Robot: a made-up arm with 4 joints. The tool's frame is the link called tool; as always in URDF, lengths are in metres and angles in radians.
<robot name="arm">
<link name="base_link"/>
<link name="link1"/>
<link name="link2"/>
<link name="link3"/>
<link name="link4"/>
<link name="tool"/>
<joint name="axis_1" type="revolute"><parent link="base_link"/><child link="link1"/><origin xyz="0.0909 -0.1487 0.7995" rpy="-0.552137 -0.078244 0.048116"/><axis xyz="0 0 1"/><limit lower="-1.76" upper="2.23" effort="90" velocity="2.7"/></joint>
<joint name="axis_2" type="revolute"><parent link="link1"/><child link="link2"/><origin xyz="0.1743 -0.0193 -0.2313" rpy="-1.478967 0 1.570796"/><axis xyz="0 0 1"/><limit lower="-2.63" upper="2.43" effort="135" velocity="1.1"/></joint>
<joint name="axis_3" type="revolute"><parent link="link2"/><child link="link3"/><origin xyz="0.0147 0.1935 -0.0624" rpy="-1.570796 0 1.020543"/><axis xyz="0 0 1"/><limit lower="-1.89" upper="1.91" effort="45" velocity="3.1"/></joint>
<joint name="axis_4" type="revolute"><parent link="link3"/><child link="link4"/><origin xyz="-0.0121 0.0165 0.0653" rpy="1.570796 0 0"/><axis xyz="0 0 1"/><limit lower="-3.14" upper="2.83" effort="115" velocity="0.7"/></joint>
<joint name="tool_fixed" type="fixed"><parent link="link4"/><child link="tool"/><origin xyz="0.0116 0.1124 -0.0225" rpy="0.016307 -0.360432 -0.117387"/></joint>
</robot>
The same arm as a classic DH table. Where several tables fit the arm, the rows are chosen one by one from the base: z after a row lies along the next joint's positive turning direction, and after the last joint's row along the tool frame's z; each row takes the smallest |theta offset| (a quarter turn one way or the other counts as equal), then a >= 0, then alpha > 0; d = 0 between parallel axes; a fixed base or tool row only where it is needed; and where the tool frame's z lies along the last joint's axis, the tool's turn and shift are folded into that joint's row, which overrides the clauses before.
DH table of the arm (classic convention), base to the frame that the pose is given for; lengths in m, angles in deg. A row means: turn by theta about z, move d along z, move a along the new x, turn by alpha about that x. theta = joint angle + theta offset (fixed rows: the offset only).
base (fixed): theta0 9.99; d 1.0599; a 0.0637; alpha -31.92
axis_1: theta0 81.50; d -0.5221; a -0.0193; alpha -84.74
axis_2: theta0 58.47; d -0.2374; a 0.1726; alpha -90.00
axis_3: theta0 0.00; d 0.1540; a -0.0121; alpha 90.00
axis_4: theta0 85.92; d -0.0295; a 0.1129; alpha -20.67
tool (fixed): theta0 -92.48; d -0.0101; a 0.0000; alpha 0.00
Joint limits (deg, base to tool): -100.84..127.77 -150.69..139.23 -108.29..109.43 -179.91..162.15

